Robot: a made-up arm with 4 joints. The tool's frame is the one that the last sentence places.
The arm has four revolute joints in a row. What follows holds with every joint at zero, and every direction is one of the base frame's. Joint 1 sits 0.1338 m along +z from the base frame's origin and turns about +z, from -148.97 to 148.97 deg. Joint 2 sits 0.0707 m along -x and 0.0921 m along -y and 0.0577 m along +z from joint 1 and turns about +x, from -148.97 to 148.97 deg. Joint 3 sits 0.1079 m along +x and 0.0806 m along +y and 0.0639 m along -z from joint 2 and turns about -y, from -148.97 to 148.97 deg. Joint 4 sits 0.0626 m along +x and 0.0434 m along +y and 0.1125 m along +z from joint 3 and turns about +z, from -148.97 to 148.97 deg. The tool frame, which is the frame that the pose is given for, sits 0.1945 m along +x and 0.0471 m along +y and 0.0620 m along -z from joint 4; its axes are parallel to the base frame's.
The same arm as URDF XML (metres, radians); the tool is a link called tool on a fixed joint. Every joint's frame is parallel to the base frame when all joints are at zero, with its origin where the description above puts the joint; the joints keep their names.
<robot name="arm">
  <link name="base"/>
  <link name="link1"/>
  <link name="link2"/>
  <link name="link3"/>
  <link name="link4"/>
  <link name="tool"/>
  <joint name="joint 1" type="revolute">
    <parent link="base"/>
    <child link="link1"/>
    <origin xyz="0 0 0.1338"/>
    <axis xyz="0 0 1"/>
    <limit lower="-2.6" upper="2.6"/>
  </joint>
  <joint name="joint 2" type="revolute">
    <parent link="link1"/>
    <child link="link2"/>
    <origin xyz="-0.0707 -0.0921 0.0577"/>
    <axis xyz="1 0 0"/>
    <limit lower="-2.6" upper="2.6"/>
  </joint>
  <joint name="joint 3" type="revolute">
    <parent link="link2"/>
    <child link="link3"/>
    <origin xyz="0.1079 0.0806 -0.0639"/>
    <axis xyz="0 -1 0"/>
    <limit lower="-2.6" upper="2.6"/>
  </joint>
  <joint name="joint 4" type="revolute">
    <parent link="link3"/>
    <child link="link4"/>
    <origin xyz="0.0626 0.0434 0.1125"/>
    <axis xyz="0 0 1"/>
    <limit lower="-2.6" upper="2.6"/>
  </joint>
  <joint name="tool_fixed" type="fixed">
    <parent link="link4"/>
    <child link="tool"/>
    <origin xyz="0.1945 0.0471 -0.062"/>
  </joint>
</robot>

